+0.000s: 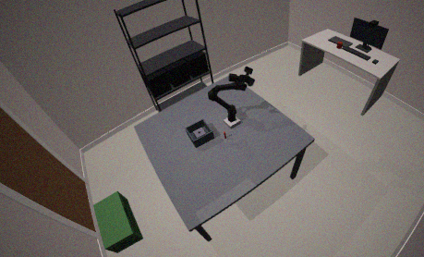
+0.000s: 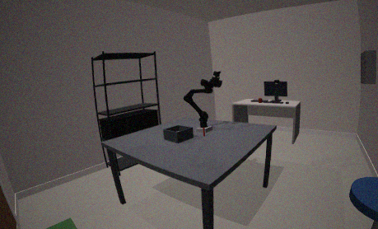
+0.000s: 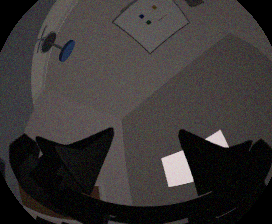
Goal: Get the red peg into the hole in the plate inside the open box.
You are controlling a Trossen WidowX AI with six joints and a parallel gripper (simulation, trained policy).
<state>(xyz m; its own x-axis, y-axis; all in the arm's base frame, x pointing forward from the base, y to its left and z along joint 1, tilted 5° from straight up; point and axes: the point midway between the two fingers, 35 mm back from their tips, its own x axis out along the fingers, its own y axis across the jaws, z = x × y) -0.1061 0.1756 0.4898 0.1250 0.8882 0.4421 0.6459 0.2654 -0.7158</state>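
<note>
Right now the red peg is 510 mm below my gripper tip, 250 mm ahead of it and 20 mm to the right of it. Round my gripper tip: light plate (510 mm below, 440 mm ahead, 160 mm to the right); then dark box (530 mm below, 440 mm ahead, 160 mm to the right).
</note>
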